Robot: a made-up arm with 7 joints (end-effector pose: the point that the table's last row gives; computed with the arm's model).
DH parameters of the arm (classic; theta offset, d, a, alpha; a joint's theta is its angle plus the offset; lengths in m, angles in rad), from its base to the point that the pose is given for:
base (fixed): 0 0 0 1.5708
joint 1: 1.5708 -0.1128 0 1.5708
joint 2: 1.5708 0 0 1.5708
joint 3: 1.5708 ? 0 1.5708
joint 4: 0 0 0 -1.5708
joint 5: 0 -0.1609 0 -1.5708
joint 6: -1.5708 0 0 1.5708
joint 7: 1.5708 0 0 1.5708
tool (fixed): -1.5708 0 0 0
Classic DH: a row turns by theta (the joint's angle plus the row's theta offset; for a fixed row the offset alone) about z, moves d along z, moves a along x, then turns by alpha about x.
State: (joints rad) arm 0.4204 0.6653 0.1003 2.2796 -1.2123 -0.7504 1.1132
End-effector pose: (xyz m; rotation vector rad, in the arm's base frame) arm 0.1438 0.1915 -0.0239 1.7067 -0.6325 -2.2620
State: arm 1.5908 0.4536 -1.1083 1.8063 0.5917 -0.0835 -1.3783
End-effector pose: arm 0.2209 0.0654 0.0742 -0.0611 -2.7304 0.4311
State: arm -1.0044 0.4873 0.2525 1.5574 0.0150 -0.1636 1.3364
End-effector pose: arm -0.0636 0.2507 -0.2251 -0.9026 -0.3500 -0.8271
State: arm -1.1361 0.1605 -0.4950 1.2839 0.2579 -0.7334 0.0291
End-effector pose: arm -0.1881 0.0823 -0.2371 -0.4499 -0.7757 0.0769
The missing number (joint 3, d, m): -0.2166
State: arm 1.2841 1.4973 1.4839 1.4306 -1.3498 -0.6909 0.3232
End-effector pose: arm -0.1311 0.3629 0.0531 2.7566 -0.5583 0.6726
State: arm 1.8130 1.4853 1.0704 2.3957 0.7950 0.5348 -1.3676
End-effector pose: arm -0.0971 0.2190 0.0300 -0.1600 1.2217 -1.1839
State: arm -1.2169 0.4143 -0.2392 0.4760 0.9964 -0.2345 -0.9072
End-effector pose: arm -0.2906 0.2416 -0.1837 1.3841 0.5868 0.2018
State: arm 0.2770 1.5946 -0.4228 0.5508 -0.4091 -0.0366 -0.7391
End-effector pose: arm 0.0810 0.4672 -0.0041 2.2409 -0.3873 -0.9342
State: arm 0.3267 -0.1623 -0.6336 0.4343 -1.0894 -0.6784 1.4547
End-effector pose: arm 0.1644 0.0147 -0.3152 -1.0482 0.1819 -2.4464
